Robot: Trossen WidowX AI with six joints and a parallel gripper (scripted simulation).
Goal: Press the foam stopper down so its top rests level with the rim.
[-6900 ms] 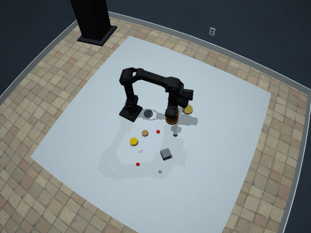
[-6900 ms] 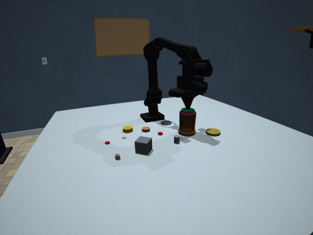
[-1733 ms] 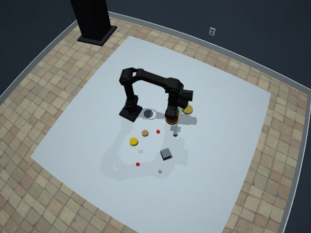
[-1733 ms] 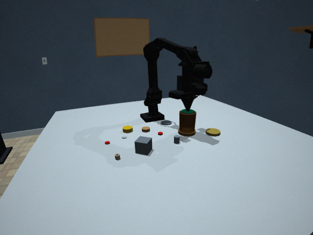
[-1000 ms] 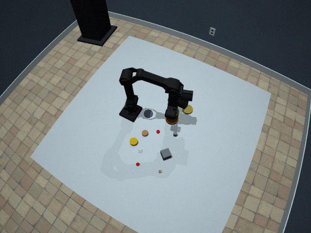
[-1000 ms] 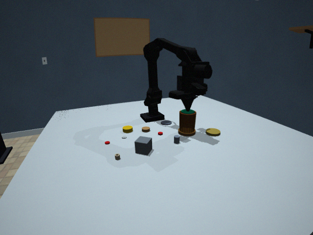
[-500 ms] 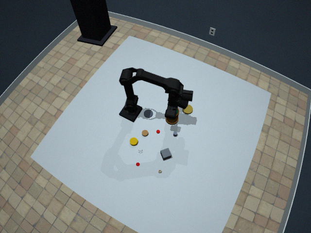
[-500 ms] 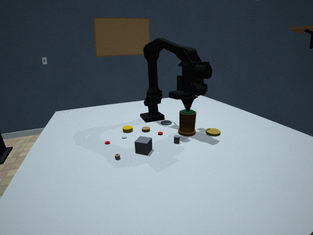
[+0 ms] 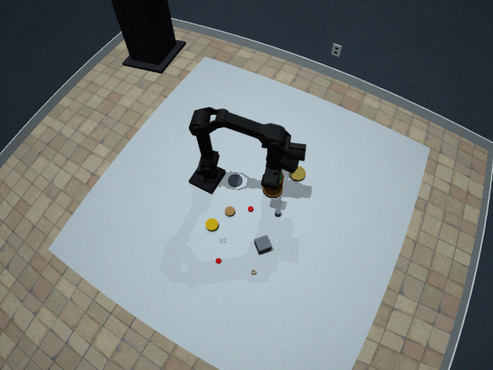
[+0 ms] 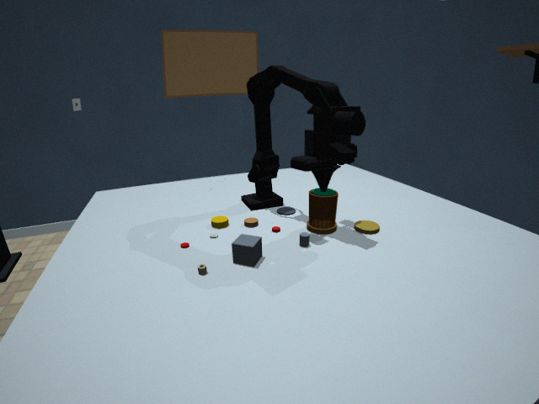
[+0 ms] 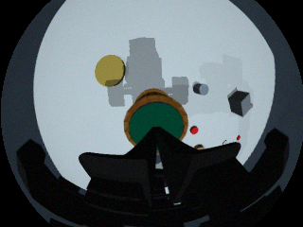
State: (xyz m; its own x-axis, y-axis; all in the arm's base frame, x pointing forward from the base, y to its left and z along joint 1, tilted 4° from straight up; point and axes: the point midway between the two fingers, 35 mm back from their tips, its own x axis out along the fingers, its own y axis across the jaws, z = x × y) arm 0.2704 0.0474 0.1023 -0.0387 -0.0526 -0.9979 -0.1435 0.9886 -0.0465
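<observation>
Right now the green foam stopper is 50 mm below my hand. Round my hand: small grey cylinder: 130 mm below, 100 mm to the right, 60 mm ahead; then red button: 140 mm below, 120 mm to the right, 50 mm behind; then olive disc: 130 mm below, 100 mm to the left, 70 mm ahead.
</observation>
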